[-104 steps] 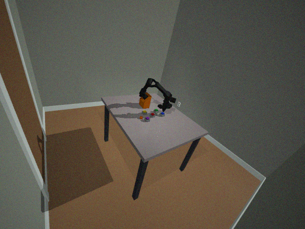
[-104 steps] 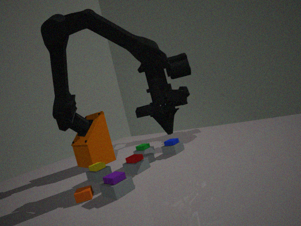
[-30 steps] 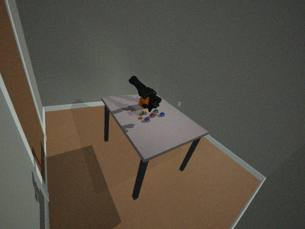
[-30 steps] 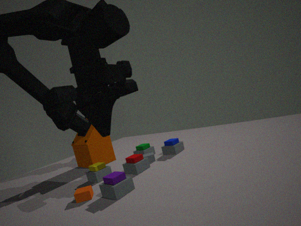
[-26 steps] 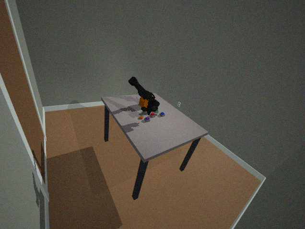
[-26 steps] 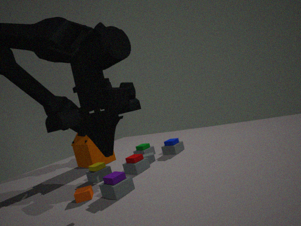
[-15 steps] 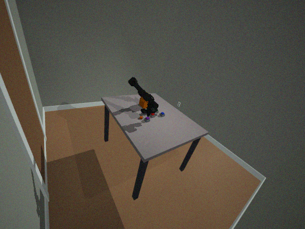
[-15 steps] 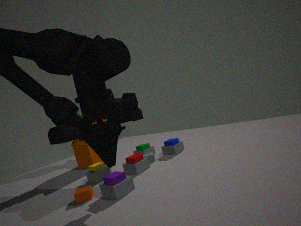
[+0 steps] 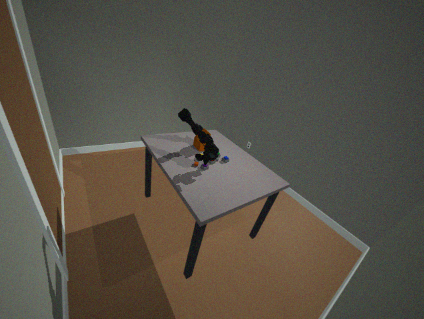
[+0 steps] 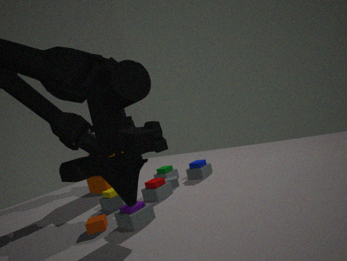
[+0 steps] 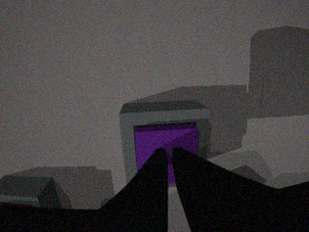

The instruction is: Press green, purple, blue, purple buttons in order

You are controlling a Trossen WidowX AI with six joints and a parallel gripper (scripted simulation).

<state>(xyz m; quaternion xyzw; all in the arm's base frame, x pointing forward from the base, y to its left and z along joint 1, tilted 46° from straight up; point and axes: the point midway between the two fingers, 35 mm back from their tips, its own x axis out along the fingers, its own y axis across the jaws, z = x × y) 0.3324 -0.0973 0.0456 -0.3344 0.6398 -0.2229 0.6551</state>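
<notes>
Now: the purple button 10 mm below my gripper tip. Round my gripper tip: yellow button: 140 mm behind, 30 mm to the left; then orange block: 60 mm behind, 50 mm to the right, 20 mm below; then red button: 70 mm behind, 100 mm to the left.
</notes>
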